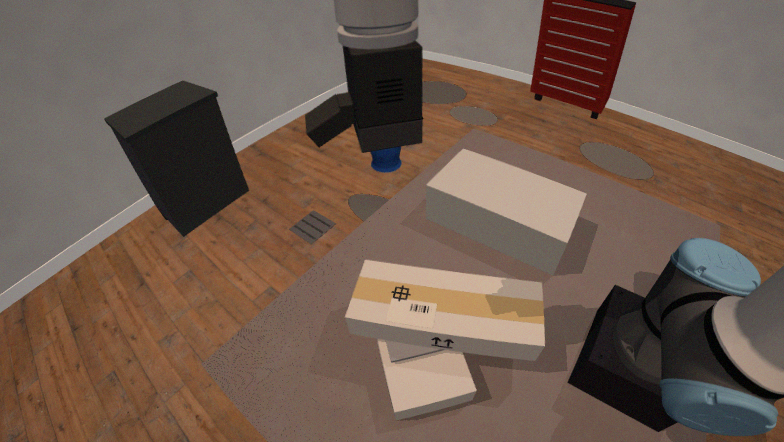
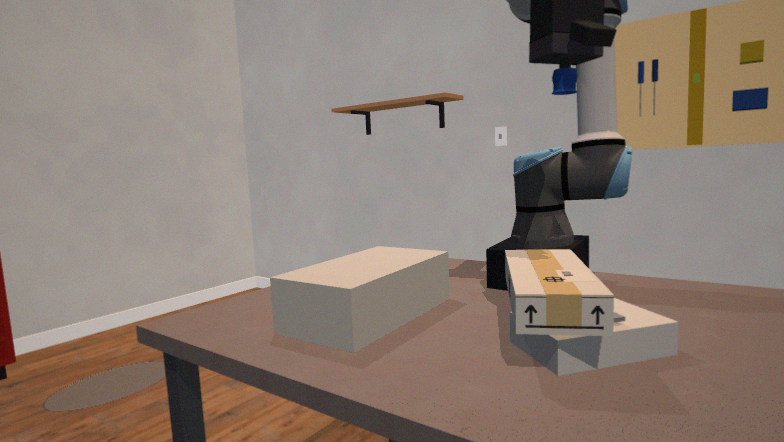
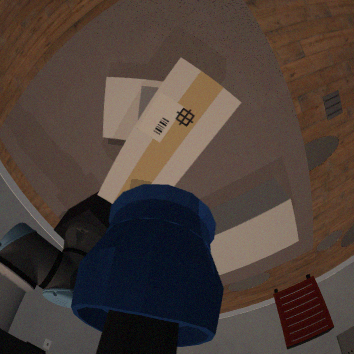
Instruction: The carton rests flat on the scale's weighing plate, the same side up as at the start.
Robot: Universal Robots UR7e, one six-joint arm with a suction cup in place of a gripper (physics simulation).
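Where they show: end effector, tool point: [image 1: 386, 163] [image 2: 564, 92] [image 3: 160, 231]; arm's base, origin of the base link: [image 1: 651, 345] [image 2: 542, 242] [image 3: 88, 239].
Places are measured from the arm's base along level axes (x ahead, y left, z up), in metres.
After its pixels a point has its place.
The long white carton [image 1: 466, 331] @(x 0.314, y 0.143, z 0.021 m) [image 2: 592, 285] @(x 0.463, y 0.193, z 0.021 m) [image 3: 200, 90] @(x 0.498, y 0.158, z 0.022 m) with a tan tape band lies flat and level on the scale, its taped face up and the arrows on its sides pointing up. The scale [image 1: 430, 387] @(x 0.327, y 0.233, z -0.053 m) [image 2: 645, 343] @(x 0.400, y 0.260, z -0.080 m) [image 3: 117, 107] @(x 0.332, y 0.228, z -0.053 m) is a low white box; part of its grey weighing plate [image 1: 409, 351] @(x 0.391, y 0.199, z -0.038 m) [image 2: 619, 317] @(x 0.415, y 0.225, z -0.038 m) [image 3: 145, 102] @(x 0.394, y 0.197, z -0.038 m) shows beside the carton, and the rest is hidden under it. The carton sticks out past the scale. My gripper, the blue suction cup [image 1: 386, 168] [image 2: 564, 92] [image 3: 162, 192], is open and holds nothing, high above the table and apart from the carton.
A large plain white box [image 1: 505, 192] @(x 0.393, y -0.248, z 0.006 m) [image 2: 359, 269] @(x 0.445, y -0.247, z 0.006 m) [image 3: 257, 245] @(x 0.437, y -0.289, z 0.006 m) stands on the brown table [image 1: 285, 351] @(x 0.619, y 0.314, z -0.107 m) [image 2: 417, 378] @(x 0.610, y -0.028, z -0.108 m) [image 3: 60, 85] @(x 0.218, y 0.400, z -0.108 m) beside the carton. The arm's black base [image 1: 609, 351] @(x 0.073, y 0.048, z -0.002 m) [image 2: 496, 263] @(x 0.092, y -0.087, z -0.042 m) stands near the carton's other end. A red drawer cabinet [image 1: 581, 52] [image 3: 303, 312] stands on the floor.
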